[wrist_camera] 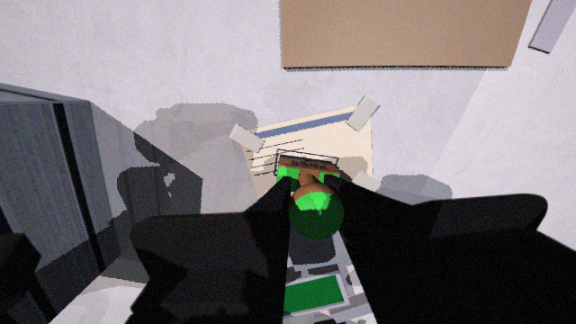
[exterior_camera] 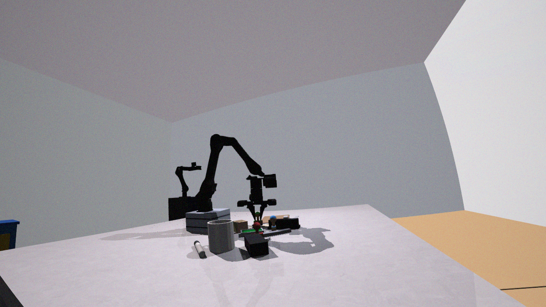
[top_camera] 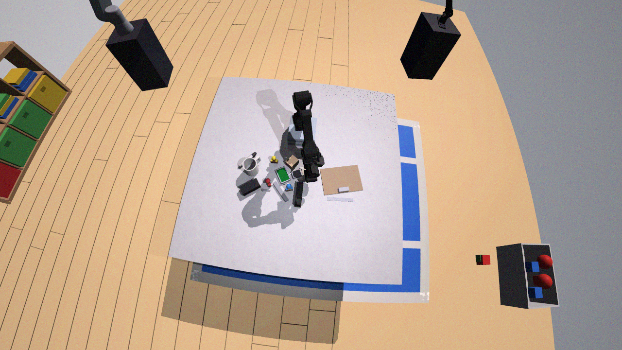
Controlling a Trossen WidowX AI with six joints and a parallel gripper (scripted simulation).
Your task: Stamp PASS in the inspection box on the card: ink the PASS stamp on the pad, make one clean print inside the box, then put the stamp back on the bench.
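Now: gripper tip 30 mm above the cream card and 10 mm short of it. Round my gripper tip: cardboard box 90 mm to the right, 60 mm behind, 10 mm below; green-knobbed stamp right at my gripper tip; long black bar 130 mm ahead, 60 mm to the right, 10 mm below.
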